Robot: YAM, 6 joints.
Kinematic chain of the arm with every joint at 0, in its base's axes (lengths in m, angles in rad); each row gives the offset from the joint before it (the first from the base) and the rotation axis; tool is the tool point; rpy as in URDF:
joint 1: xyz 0 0 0.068 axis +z
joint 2: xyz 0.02 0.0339 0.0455 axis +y
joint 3: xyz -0.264 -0.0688 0 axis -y
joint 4: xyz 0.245 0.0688 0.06 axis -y
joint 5: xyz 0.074 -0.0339 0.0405 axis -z
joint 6: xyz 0.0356 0 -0.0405 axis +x
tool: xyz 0 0 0 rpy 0 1.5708 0
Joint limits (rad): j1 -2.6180..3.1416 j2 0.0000..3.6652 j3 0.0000..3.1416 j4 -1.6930..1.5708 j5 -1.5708..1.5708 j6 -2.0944..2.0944
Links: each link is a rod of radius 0.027 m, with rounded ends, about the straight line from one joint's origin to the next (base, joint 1, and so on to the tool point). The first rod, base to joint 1, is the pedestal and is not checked.
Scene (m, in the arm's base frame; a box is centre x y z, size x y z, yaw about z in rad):
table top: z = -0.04
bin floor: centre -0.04 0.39 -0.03 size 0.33 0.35 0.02 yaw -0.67
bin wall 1: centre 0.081 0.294 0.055 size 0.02 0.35 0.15 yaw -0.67
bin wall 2: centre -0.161 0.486 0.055 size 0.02 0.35 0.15 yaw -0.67
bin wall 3: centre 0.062 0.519 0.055 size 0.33 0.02 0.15 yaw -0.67
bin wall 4: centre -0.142 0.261 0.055 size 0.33 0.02 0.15 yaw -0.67
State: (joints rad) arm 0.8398 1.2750 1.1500 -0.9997 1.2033 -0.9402
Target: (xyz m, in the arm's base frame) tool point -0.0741 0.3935 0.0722
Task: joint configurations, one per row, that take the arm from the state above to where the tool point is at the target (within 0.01 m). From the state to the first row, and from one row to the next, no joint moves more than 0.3 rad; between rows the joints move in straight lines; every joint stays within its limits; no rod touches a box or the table.
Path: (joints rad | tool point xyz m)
1: 1.0886 1.5279 1.2158 -0.9168 1.1690 -0.9402 | 0.1634 0.2415 0.2763
2: 1.3373 1.7808 1.2815 -0.8339 1.1348 -0.9402 | 0.1100 0.3231 0.2205
3: 1.5861 2.0338 1.3473 -0.7510 1.1005 -0.9402 | 0.0260 0.3779 0.1515
4: 1.8348 2.2867 1.4130 -0.6681 1.0663 -0.9402 | -0.0741 0.3935 0.0722

